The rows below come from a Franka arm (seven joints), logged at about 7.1 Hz.
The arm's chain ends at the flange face. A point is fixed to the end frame.
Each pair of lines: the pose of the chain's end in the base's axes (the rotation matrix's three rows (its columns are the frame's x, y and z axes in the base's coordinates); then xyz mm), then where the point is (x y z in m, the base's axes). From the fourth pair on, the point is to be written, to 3 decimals.
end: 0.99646 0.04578 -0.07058; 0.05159 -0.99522 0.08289; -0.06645 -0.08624 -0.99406; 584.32 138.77 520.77
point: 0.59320 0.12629 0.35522
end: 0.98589 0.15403 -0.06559; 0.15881 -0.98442 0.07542; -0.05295 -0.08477 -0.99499; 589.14 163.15 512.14
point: 0.60156 0.15181 0.34674
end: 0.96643 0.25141 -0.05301; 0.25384 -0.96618 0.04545; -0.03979 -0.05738 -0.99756; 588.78 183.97 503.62
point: 0.60551 0.17006 0.33880
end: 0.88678 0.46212 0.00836; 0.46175 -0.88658 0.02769; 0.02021 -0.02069 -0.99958; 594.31 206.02 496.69
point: 0.625 0.195 0.334
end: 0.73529 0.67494 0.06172; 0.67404 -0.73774 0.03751; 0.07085 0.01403 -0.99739; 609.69 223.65 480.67
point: 0.652 0.223 0.320
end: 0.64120 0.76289 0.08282; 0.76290 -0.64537 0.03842; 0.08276 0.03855 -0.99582; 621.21 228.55 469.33
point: 0.668 0.232 0.310
